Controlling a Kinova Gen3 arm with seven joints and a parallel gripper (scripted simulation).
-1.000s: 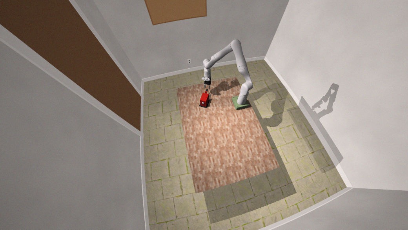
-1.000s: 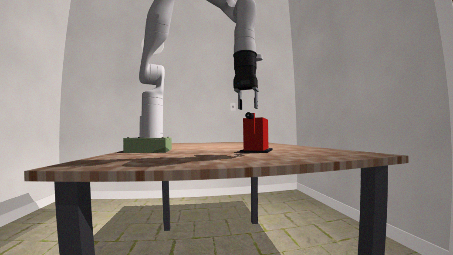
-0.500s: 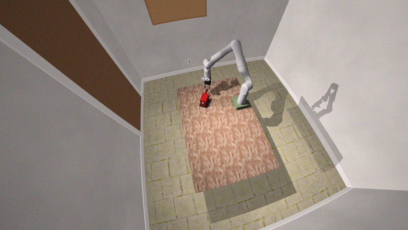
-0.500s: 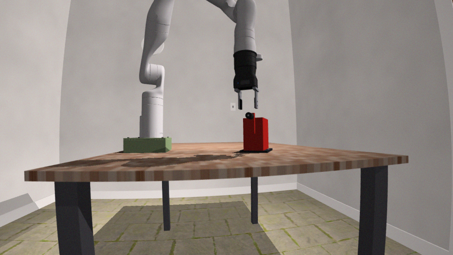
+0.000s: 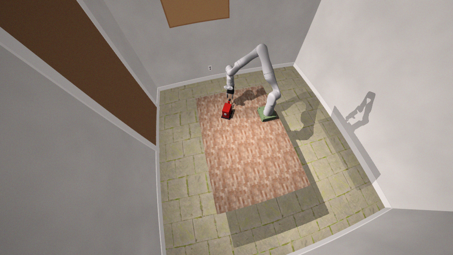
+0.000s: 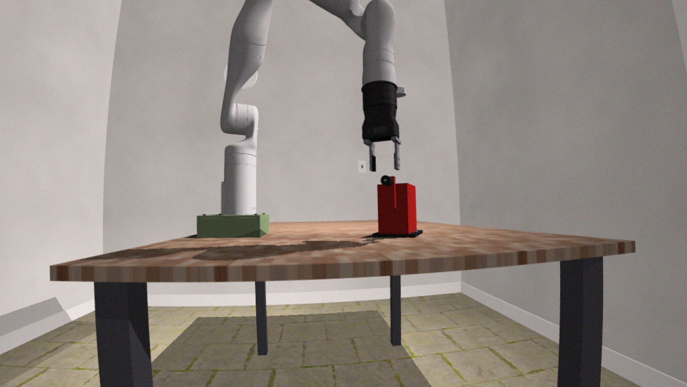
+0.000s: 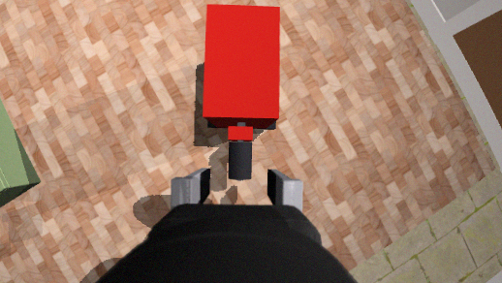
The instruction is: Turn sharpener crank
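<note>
Now: hand 1 cm short of the dark handle, 1 cm to the right of it and 4 cm above it.
</note>
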